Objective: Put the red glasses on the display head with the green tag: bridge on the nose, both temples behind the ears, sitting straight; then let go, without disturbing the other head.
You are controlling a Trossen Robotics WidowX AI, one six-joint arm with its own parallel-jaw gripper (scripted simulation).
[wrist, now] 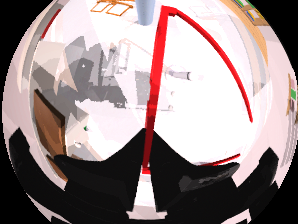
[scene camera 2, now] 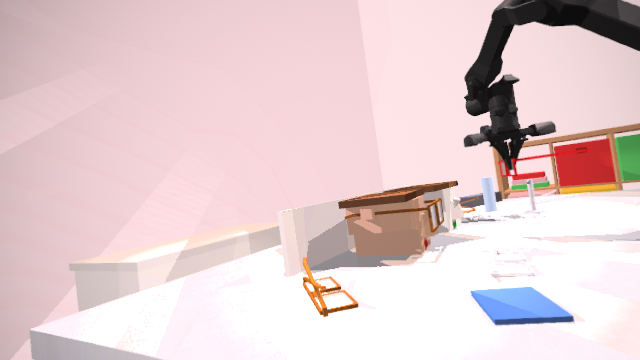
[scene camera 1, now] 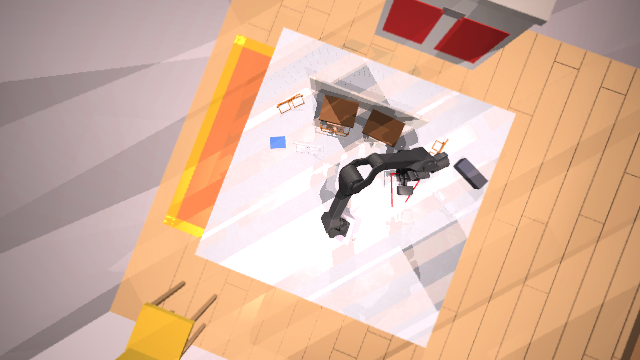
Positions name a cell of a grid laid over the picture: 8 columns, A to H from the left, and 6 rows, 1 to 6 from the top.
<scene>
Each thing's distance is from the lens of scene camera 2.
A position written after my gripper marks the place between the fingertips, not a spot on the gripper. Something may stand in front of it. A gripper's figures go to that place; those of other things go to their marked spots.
my gripper (scene camera 2: G3): 100 cm
blue pad (scene camera 2: G6): 40 cm
display head (scene camera 2: F4): 65 cm
display head (scene camera 2: F4): 88 cm
</scene>
